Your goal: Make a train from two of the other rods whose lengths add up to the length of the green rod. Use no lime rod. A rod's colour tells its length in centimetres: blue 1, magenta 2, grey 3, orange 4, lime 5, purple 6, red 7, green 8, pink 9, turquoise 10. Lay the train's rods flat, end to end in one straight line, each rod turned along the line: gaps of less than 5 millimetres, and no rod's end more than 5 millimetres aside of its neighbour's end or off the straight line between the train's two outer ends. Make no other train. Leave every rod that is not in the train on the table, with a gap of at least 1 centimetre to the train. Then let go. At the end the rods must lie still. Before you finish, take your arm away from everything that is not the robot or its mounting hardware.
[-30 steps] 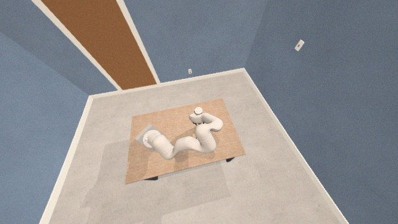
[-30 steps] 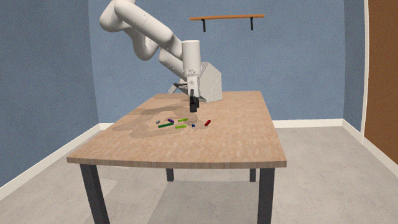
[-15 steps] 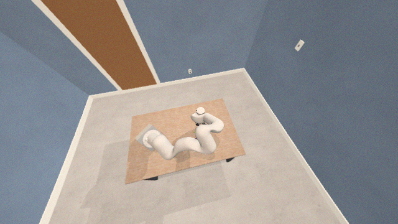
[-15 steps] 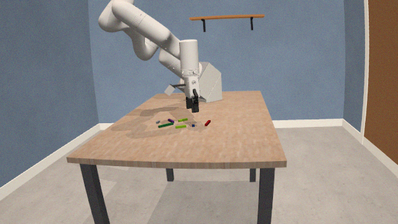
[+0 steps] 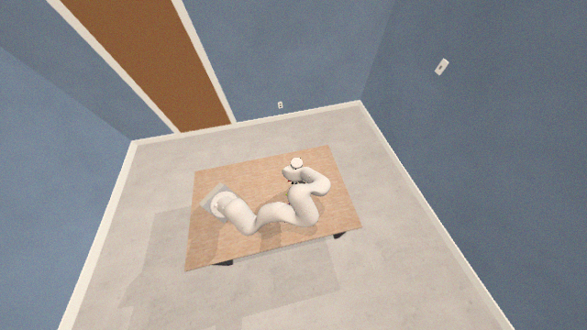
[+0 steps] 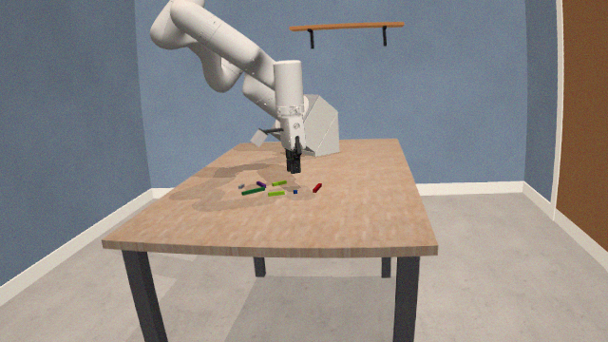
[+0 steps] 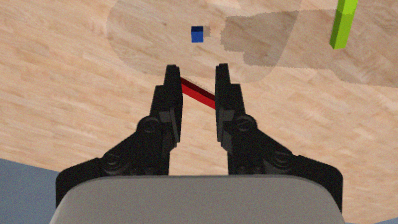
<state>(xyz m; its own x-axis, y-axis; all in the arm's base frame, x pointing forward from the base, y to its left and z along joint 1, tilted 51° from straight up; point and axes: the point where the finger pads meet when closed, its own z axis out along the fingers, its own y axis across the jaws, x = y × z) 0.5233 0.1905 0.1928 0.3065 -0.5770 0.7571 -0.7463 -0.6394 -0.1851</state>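
The blue rod is 8 cm below my hand. Round my hand: purple rod 12 cm to the right, 10 cm behind, 8 cm below; then red rod 8 cm below, 7 cm to the left, 3 cm behind; then green rod 13 cm to the right, 8 cm below, 3 cm behind.
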